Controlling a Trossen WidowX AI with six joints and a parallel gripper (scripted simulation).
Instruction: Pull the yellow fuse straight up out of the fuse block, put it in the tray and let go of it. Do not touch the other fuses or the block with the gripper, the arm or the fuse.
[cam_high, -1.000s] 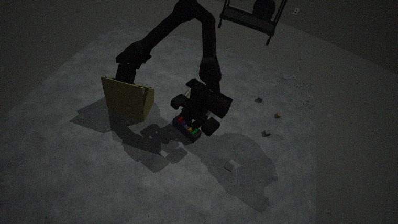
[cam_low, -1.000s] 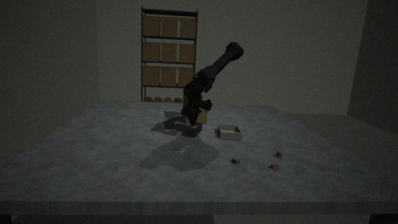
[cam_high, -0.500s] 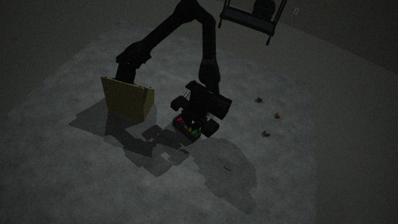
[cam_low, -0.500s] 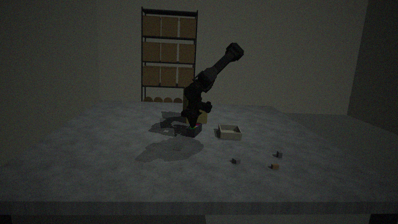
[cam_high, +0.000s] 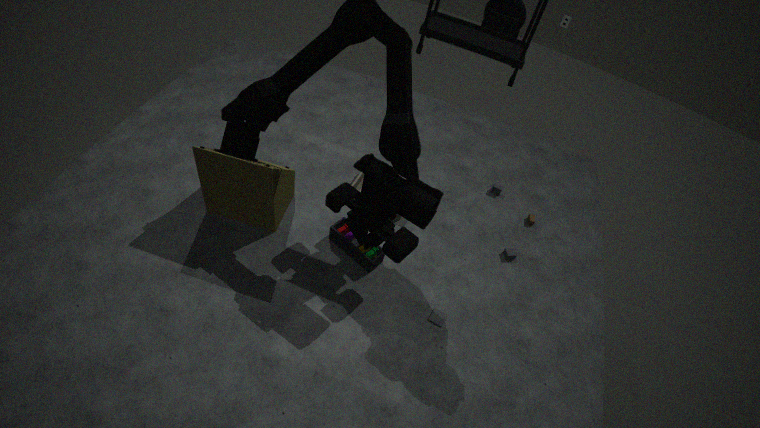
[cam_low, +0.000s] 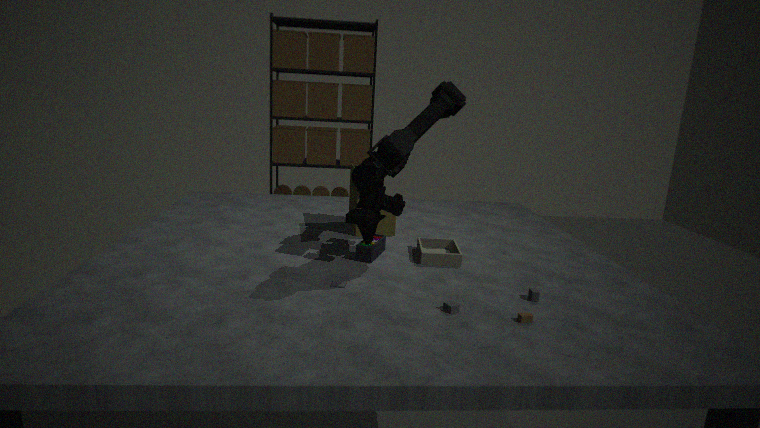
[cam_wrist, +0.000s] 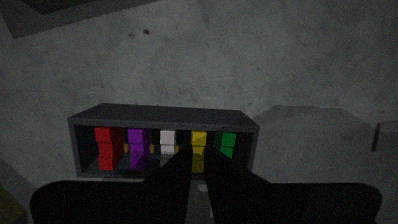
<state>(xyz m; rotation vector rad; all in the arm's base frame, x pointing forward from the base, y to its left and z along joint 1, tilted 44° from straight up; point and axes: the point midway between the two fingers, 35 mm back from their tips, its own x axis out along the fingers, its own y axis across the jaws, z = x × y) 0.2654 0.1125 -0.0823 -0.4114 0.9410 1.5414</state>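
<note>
Now: gripper tip 2 cm short of the green fuse and 1 cm above it. From my gripper tip the other things lie so: white fuse (2 cm behind, 1 cm to the left, 1 cm below); then purple fuse (4 cm behind, 1 cm to the left, 1 cm below); then yellow fuse (1 cm below).
</note>
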